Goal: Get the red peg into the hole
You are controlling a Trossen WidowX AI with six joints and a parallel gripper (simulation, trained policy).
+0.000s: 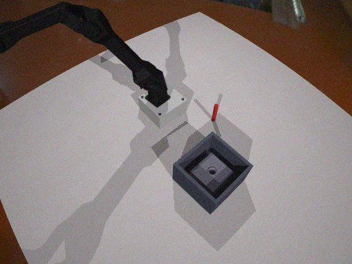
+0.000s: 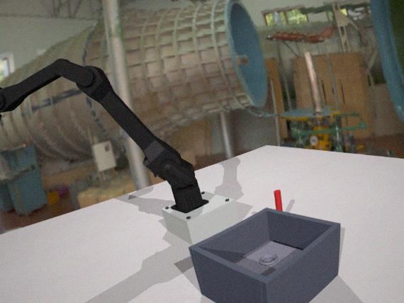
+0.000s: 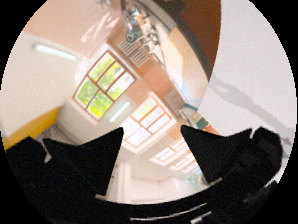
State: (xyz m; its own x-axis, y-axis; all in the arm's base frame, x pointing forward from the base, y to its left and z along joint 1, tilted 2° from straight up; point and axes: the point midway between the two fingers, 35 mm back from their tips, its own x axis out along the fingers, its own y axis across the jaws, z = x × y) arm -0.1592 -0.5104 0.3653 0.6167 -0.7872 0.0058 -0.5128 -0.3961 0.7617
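Now: gripper tip 32 cm short of the red peg, 66 cm to the right of it and 36 cm above it. The rest, counted from my gripper tip: grey box: 46 cm ahead, 47 cm to the left, 38 cm below; plate: 46 cm ahead, 47 cm to the left, 36 cm below.
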